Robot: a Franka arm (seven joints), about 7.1 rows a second.
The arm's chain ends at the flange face. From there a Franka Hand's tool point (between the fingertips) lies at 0.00 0.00 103.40 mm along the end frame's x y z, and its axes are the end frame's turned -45 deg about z.
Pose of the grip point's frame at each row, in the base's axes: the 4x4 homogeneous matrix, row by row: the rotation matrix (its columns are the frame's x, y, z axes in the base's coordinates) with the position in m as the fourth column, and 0 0 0 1 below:
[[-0.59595, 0.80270, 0.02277, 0.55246], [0.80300, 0.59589, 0.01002, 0.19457], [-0.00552, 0.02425, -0.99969, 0.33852], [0, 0, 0, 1]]
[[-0.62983, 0.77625, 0.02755, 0.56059], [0.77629, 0.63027, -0.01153, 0.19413], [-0.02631, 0.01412, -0.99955, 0.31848], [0, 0, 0, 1]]
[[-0.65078, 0.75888, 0.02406, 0.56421], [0.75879, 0.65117, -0.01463, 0.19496], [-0.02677, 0.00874, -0.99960, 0.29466], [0, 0, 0, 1]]
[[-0.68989, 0.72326, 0.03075, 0.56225], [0.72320, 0.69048, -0.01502, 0.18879], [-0.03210, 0.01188, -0.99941, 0.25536], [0, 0, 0, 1]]
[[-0.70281, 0.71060, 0.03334, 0.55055], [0.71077, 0.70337, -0.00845, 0.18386], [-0.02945, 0.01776, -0.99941, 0.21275], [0, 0, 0, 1]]
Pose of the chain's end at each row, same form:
[[0.14619, 0.98899, 0.02277, 0.55011], [0.98916, -0.14645, 0.01002, 0.19353], [0.01324, 0.02105, -0.99969, 0.44189], [0, 0, 0, 1]]
[[0.10353, 0.99425, 0.02755, 0.55774], [0.99459, -0.10325, -0.01153, 0.19532], [-0.00862, 0.02859, -0.99955, 0.42183], [0, 0, 0, 1]]
[[0.07644, 0.99678, 0.02406, 0.56172], [0.99699, -0.07610, -0.01463, 0.19647], [-0.01275, 0.02511, -0.99960, 0.39802], [0, 0, 0, 1]]
[[0.02360, 0.99925, 0.03075, 0.55907], [0.99962, -0.02314, -0.01502, 0.19034], [-0.01430, 0.03110, -0.99941, 0.35870], [0, 0, 0, 1]]
[[0.00551, 0.99943, 0.03334, 0.54710], [0.99995, -0.00523, -0.00845, 0.18473], [-0.00827, 0.03338, -0.99941, 0.31609], [0, 0, 0, 1]]

